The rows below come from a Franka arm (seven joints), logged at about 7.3 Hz.
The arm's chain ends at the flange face. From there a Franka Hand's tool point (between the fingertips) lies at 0.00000 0.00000 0.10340 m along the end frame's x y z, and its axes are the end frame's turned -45 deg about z.
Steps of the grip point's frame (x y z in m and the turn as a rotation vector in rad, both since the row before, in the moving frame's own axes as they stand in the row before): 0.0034 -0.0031 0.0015 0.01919 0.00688 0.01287; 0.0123 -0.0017 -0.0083 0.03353 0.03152 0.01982; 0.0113 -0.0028 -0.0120 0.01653 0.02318 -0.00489; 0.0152 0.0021 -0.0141 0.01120 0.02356 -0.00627; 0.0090 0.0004 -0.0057 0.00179 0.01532 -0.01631; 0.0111 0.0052 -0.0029 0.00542 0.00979 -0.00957; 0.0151 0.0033 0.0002 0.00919 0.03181 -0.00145; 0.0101 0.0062 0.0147 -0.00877 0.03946 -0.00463; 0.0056 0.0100 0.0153 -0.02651 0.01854 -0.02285; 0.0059 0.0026 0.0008 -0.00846 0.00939 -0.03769
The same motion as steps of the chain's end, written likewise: 0.0011 -0.0027 0.0015 0.01843 -0.00870 0.01287; 0.0076 -0.0051 -0.0082 0.04600 -0.00142 0.01982; 0.0055 -0.0071 -0.0120 0.02808 0.00470 -0.00489; 0.0113 -0.0067 -0.0141 0.02458 0.00874 -0.00627; 0.0057 -0.0048 -0.0057 0.01210 0.00957 -0.01631; 0.0112 -0.0031 -0.0029 0.01076 0.00309 -0.00957; 0.0114 -0.0053 0.0003 0.02899 0.01599 -0.00145; 0.0080 -0.0005 0.0148 0.02170 0.03410 -0.00463; 0.0077 0.0026 0.0154 -0.00564 0.03186 -0.02285; 0.0047 -0.0022 0.0008 0.00066 0.01262 -0.03769
